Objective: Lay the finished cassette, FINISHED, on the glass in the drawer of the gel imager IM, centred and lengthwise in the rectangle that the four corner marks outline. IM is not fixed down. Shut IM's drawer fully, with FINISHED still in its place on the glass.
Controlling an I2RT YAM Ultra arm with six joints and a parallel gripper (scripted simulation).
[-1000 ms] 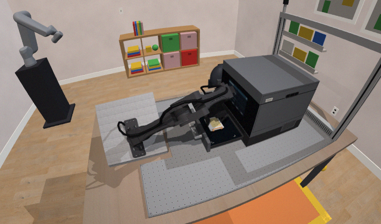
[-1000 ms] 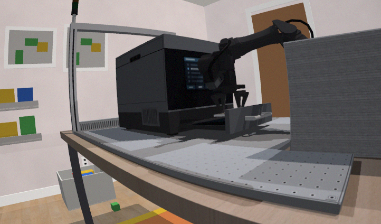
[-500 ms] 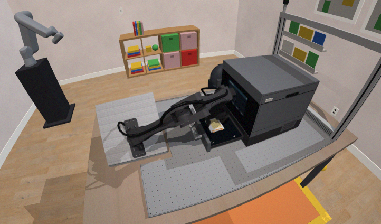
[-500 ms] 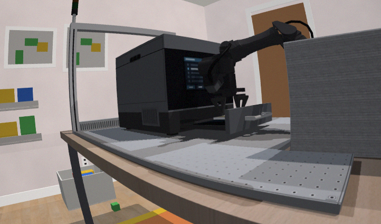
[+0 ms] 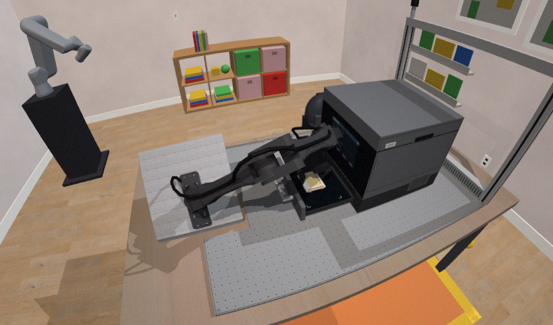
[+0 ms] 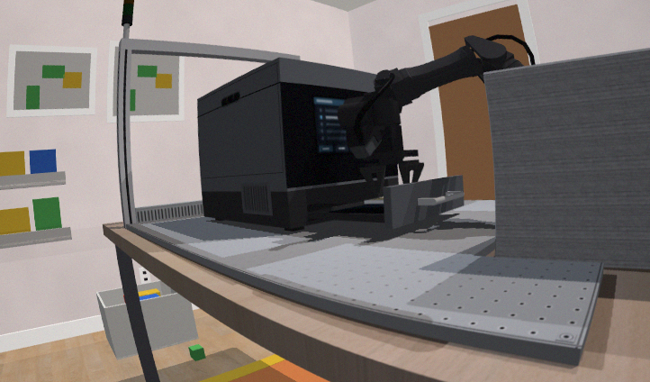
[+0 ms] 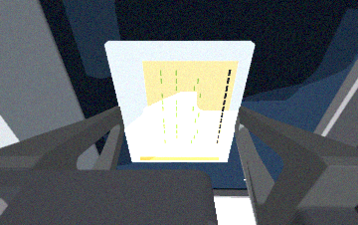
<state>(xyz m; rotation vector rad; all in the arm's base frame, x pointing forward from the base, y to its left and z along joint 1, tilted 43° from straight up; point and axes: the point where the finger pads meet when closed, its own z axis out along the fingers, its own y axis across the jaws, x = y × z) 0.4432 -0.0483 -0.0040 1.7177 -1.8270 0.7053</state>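
The finished cassette is right at my hand. The rest, counted from my hand: drawer: 2 cm below, 2 cm ahead; then metal frame post: 74 cm ahead, 34 cm to the left, 22 cm above.
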